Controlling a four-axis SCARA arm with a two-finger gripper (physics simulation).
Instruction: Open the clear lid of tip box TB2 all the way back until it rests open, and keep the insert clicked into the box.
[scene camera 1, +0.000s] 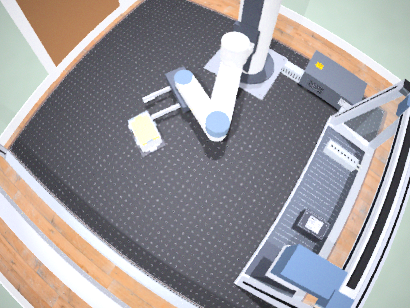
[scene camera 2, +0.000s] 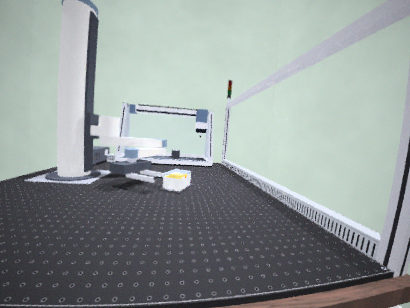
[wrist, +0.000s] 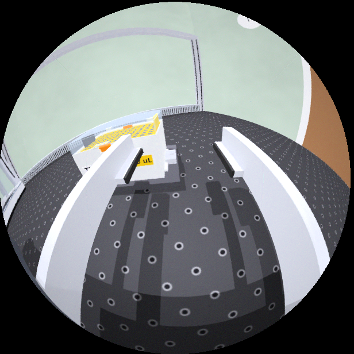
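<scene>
The tip box TB2 stands upright on the dark perforated table, its white end with a yellow label toward my gripper. Its yellow insert lies in the box top, with orange tabs at its edges; whether it is fully clicked in is too small to tell. A pale clear lid panel shows along the far side of the box; its angle is unclear. My gripper is shut and empty, its fingers parallel with a gap between. One fingertip is close beside the box; contact cannot be told.
A grey control box stands behind the arm's column. A framed deck with a blue carriage and a small dark block lies at the right in scene camera 1. White edging runs along the table side.
</scene>
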